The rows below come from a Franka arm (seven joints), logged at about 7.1 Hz.
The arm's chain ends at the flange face. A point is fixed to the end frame.
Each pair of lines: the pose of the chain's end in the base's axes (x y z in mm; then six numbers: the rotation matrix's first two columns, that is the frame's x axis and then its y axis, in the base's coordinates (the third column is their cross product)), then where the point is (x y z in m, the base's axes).
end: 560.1 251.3 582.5 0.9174 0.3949 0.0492 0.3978 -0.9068 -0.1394
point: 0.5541 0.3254 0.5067
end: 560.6 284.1 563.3 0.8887 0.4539 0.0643 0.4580 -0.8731 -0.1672
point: 0.5497 0.3600 0.4898
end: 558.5 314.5 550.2 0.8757 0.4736 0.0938 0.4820 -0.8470 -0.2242
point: 0.5453 0.3947 0.4819
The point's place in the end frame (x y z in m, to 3 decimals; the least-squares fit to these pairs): 0.020 -0.059 0.086
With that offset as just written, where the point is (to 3 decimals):
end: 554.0 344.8 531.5 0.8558 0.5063 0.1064 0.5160 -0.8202 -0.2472
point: 0.537 0.426 0.465
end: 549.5 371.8 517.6 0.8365 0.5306 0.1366 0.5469 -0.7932 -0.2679
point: 0.531 0.455 0.454
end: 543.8 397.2 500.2 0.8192 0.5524 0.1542 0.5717 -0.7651 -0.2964
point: 0.523 0.482 0.440
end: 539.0 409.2 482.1 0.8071 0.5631 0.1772 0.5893 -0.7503 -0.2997
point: 0.517 0.495 0.423
